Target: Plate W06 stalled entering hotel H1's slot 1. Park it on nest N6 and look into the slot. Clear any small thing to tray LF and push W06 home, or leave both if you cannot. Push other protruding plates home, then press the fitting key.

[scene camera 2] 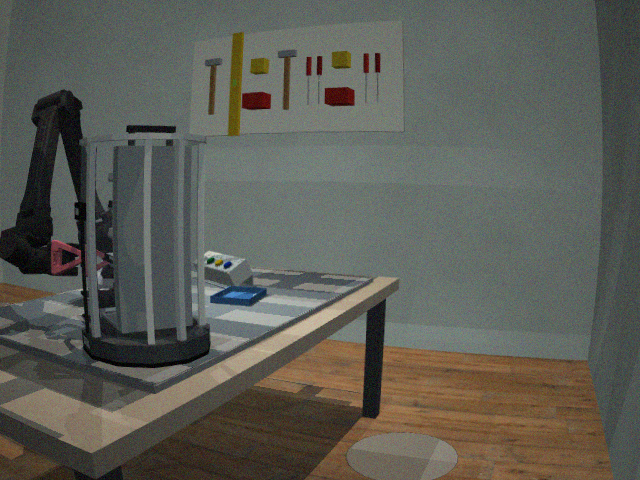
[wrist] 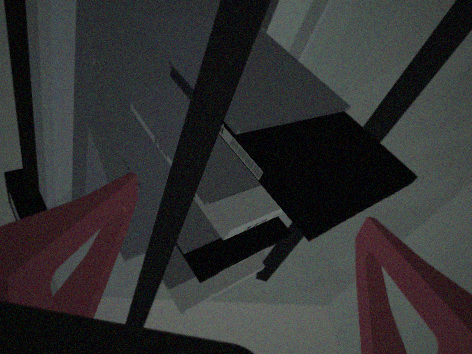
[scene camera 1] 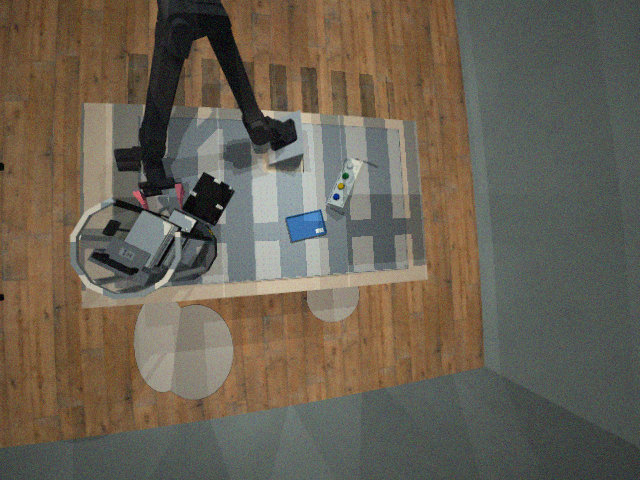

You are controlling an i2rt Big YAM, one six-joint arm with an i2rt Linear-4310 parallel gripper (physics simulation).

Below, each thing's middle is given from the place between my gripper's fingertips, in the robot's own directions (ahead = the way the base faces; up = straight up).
Right now the round plate rack (scene camera 2: 141, 214) is 120 mm ahead of my hand, 40 mm above it and 10 mm to the right of it.
